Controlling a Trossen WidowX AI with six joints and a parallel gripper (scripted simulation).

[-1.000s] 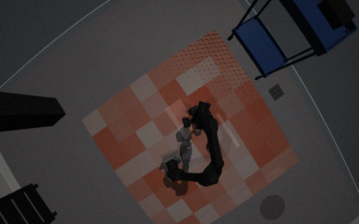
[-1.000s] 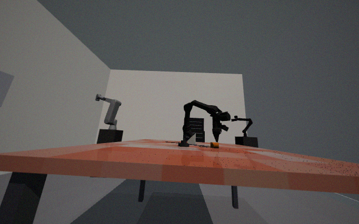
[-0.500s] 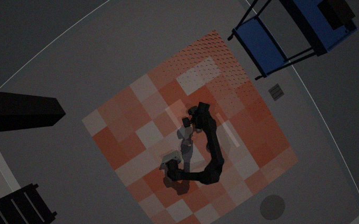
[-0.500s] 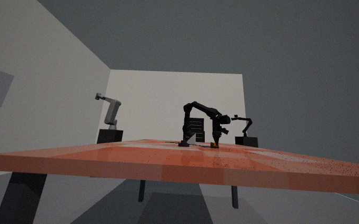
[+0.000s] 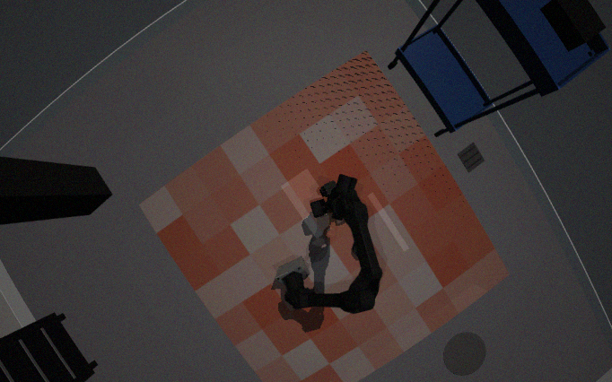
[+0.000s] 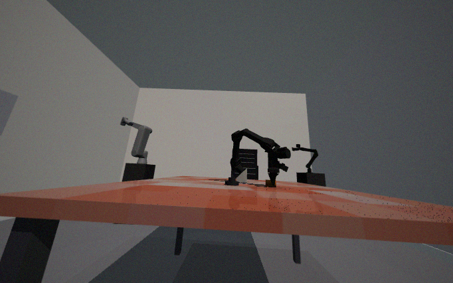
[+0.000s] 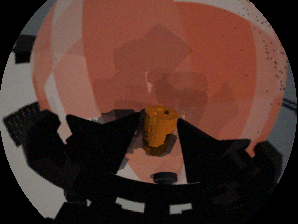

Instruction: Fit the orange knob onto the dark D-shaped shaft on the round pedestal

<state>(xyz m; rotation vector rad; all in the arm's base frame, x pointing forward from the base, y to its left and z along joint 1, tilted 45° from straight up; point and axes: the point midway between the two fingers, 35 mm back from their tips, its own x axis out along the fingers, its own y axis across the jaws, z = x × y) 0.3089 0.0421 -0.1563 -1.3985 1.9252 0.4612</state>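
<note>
My gripper tip is now 1 cm to the left of the orange knob and 1 cm below it. Also, from my gripper tip: dark round pedestal 25 cm to the right, 2 cm above, 1 cm behind.
</note>
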